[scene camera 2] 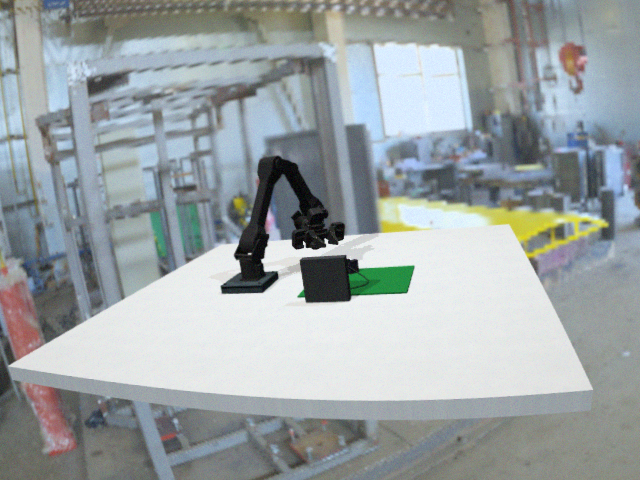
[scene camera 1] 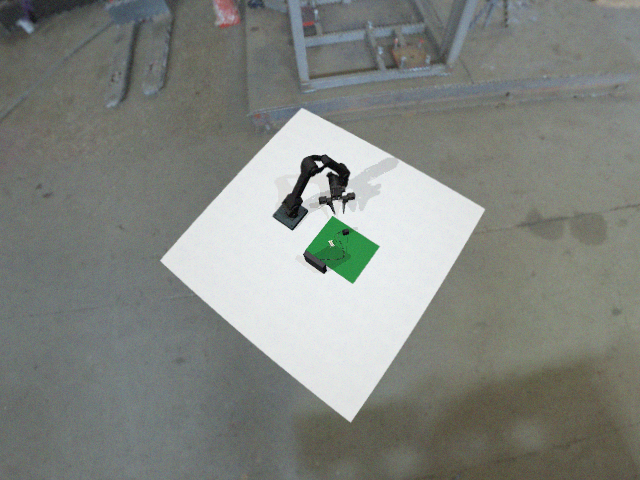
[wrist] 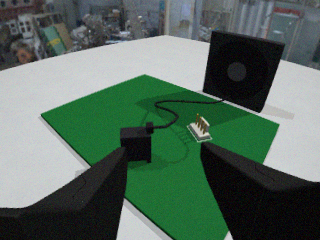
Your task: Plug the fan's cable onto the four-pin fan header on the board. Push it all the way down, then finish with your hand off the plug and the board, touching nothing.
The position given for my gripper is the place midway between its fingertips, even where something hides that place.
In view: my gripper [scene camera 2: 332,244], a black fan [scene camera 2: 325,279], a black fan plug [wrist: 136,140] and a green board [scene camera 1: 359,250].
My gripper is seen too in the wrist view [wrist: 164,152]. The black fan also shows in the wrist view [wrist: 242,66]. The green board is seen too in scene camera 2 [scene camera 2: 386,280] and in the wrist view [wrist: 171,190].
